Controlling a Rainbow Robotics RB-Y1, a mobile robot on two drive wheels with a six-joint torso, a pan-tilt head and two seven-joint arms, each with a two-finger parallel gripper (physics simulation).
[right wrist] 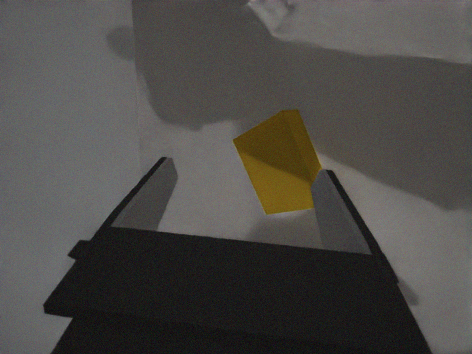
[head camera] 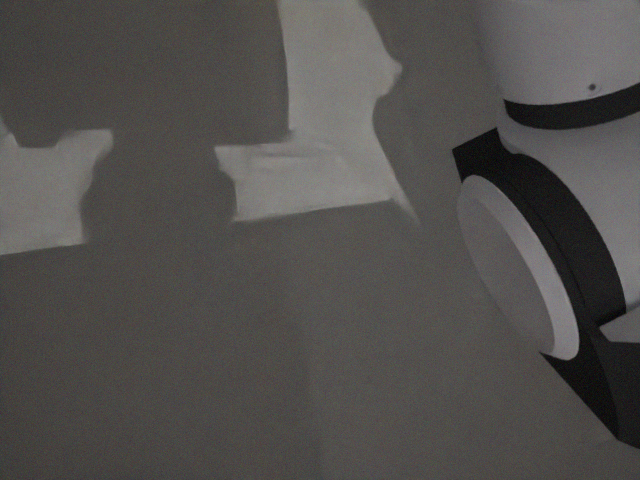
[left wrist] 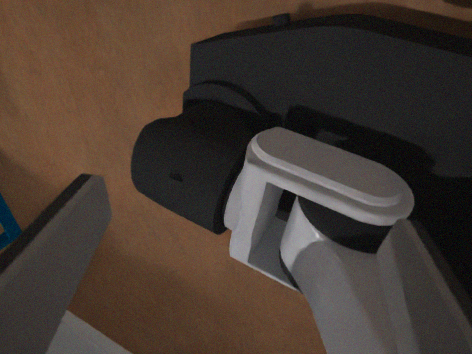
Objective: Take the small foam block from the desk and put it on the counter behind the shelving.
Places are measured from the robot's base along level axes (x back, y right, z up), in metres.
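Where they show: left gripper, fingertip midpoint: [left wrist: 246,215]; right gripper, fingertip midpoint: [right wrist: 243,173].
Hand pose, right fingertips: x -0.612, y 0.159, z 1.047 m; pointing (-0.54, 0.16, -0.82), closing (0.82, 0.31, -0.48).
Observation:
After its pixels a point has its place.
A yellow block-shaped thing [right wrist: 275,175] @[x -0.599, y 0.145, z 0.996 m] shows in the right wrist view, tilted in the picture and partly in shadow. Whether it is the small foam block I cannot tell for sure. Its lower right edge is overlapped by the right-hand finger. My right gripper [right wrist: 243,173] @[x -0.612, y 0.159, z 1.047 m] is open, with nothing held; the yellow thing appears beyond the fingertips. My left gripper [left wrist: 246,215] @[x 0.283, y -0.224, z 0.533 m] is open over brown floor and parts of my own body. Neither gripper shows in the head view. The counter and the shelving cannot be made out in the views.
My right arm [head camera: 558,206] @[x -0.282, y 0.149, z 1.125 m] fills the right side of the head view, before a plain grey surface [head camera: 206,335] @[x -0.302, y 0.031, z 0.951 m] with light patches and shadows. In the left wrist view, my dark base [left wrist: 325,65] @[x 0.333, y -0.173, z 0.170 m] stands on the brown floor [left wrist: 100,75] @[x 0.984, y 0.077, z 0.001 m], and a blue object [left wrist: 7,220] @[x 2.042, y 1.341, z 0.042 m] shows at the left edge.

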